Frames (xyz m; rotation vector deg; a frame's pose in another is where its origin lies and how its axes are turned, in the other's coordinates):
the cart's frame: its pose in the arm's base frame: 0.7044 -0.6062 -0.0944 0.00 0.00 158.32
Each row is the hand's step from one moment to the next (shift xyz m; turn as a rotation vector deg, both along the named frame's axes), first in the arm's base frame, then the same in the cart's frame.
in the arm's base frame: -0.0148 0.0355 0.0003 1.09 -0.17 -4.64
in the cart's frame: 0.0269 -0.0275 0.0003 -1.08 -0.24 -4.64
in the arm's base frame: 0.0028 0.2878 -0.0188 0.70 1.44 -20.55
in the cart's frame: 0.1037 -0.2685 -0.0188 -0.12 -1.60 -20.55
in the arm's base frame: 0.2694 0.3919 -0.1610 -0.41 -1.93 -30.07
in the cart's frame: -0.1056 -0.4637 -0.1610 -0.33 1.94 -30.07
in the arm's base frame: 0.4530 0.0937 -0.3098 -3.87 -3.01 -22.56
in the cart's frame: -0.3863 -0.2544 -0.3098 2.48 4.23 -22.56
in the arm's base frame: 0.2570 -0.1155 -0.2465 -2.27 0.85 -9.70
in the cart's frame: -0.2815 0.0124 -0.2465 2.42 0.05 -9.70
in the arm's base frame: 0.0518 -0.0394 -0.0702 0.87 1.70 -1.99
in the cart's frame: -0.0627 0.0175 -0.0702 -0.18 -1.90 -1.99
